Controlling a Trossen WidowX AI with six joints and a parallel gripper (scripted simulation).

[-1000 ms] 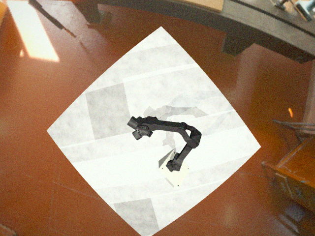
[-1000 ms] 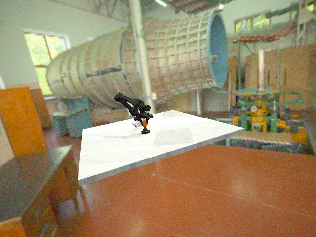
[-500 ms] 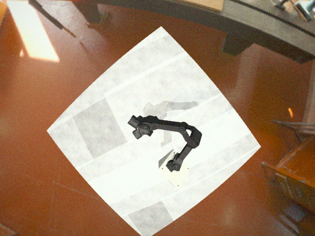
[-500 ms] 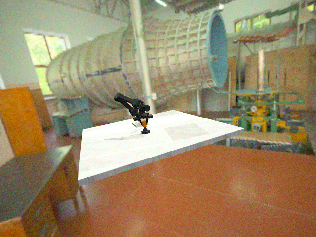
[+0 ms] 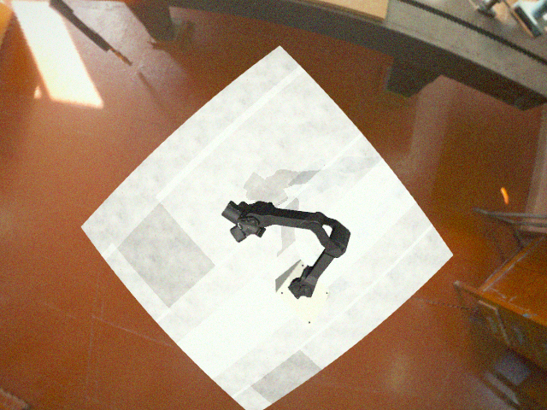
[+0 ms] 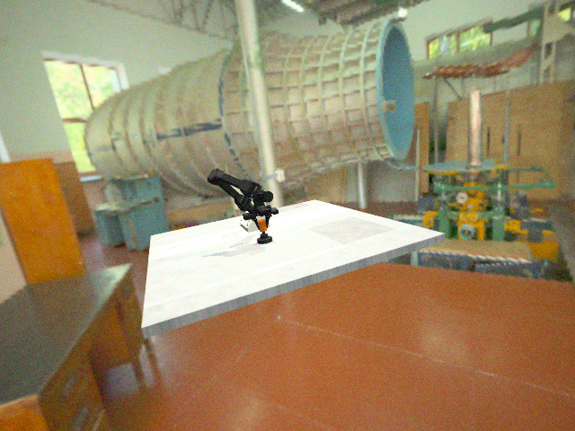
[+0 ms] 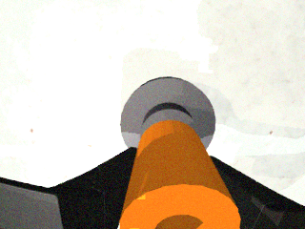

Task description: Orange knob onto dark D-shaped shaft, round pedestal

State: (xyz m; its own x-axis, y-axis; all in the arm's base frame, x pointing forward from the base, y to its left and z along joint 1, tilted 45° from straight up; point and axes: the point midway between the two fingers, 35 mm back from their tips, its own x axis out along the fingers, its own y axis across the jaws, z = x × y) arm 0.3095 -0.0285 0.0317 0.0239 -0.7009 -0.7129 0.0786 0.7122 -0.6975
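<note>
Now: the orange knob 20 mm above my gripper tip. From my gripper tip the other things lie so: pedestal (40 mm below).
</note>
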